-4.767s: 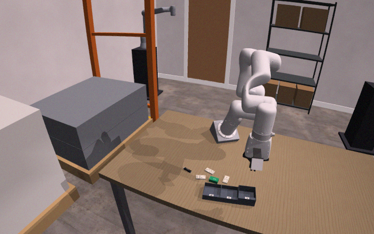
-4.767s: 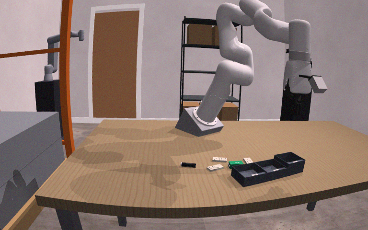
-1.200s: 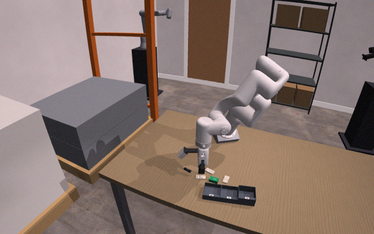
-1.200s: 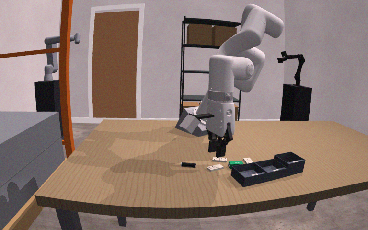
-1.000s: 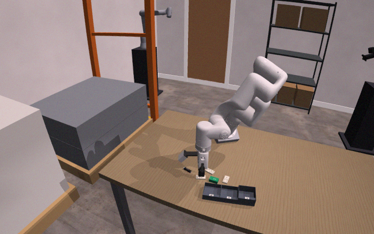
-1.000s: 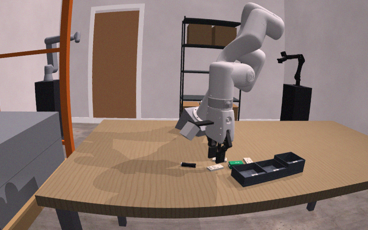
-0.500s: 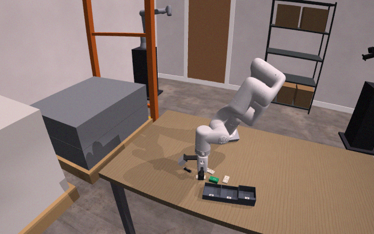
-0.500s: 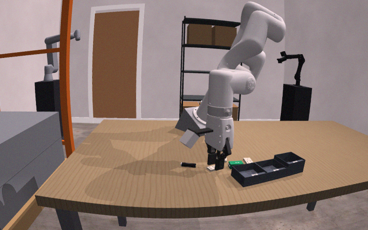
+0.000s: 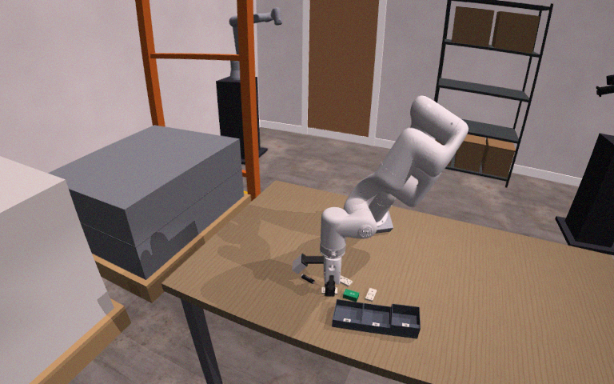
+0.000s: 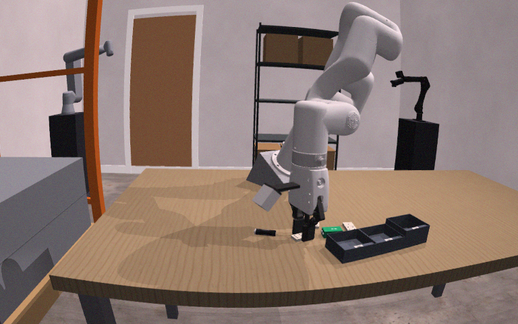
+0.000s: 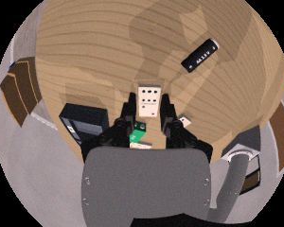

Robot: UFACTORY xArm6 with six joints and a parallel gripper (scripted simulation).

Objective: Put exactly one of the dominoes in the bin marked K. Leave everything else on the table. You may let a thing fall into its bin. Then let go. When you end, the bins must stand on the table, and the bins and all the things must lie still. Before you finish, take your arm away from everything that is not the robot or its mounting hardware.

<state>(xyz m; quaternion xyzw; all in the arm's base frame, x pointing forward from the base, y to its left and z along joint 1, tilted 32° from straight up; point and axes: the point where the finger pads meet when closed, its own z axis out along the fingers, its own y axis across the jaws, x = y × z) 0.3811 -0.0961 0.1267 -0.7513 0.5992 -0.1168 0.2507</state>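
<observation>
My hand is 60 mm to the right of the green block and 10 mm above it. From my hand the other things lie so: black cylinder: 80 mm to the right, 30 mm behind, 20 mm below.
</observation>
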